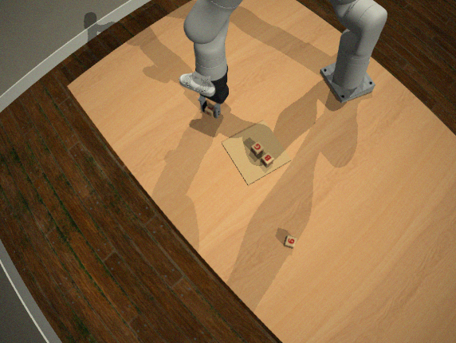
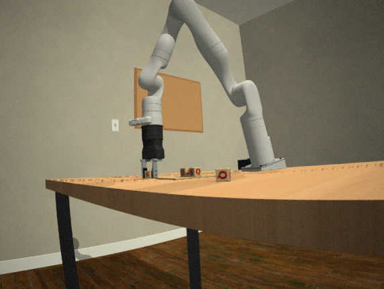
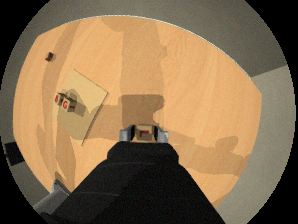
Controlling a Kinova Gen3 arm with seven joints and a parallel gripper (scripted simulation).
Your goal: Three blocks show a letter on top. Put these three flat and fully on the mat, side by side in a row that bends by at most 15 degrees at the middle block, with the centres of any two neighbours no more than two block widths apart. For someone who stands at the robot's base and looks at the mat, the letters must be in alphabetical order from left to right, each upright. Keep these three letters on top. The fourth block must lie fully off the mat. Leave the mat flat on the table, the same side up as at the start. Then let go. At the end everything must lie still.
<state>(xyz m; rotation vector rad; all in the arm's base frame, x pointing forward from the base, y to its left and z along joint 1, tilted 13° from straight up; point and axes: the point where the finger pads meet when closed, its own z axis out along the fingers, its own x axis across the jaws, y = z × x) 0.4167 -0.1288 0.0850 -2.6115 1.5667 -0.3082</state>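
My gripper is now 4 cm past the tan mat, 17 cm to the right of it and 2 cm above it. Also, from my hand: block marked B: 4 cm behind, 21 cm to the left.
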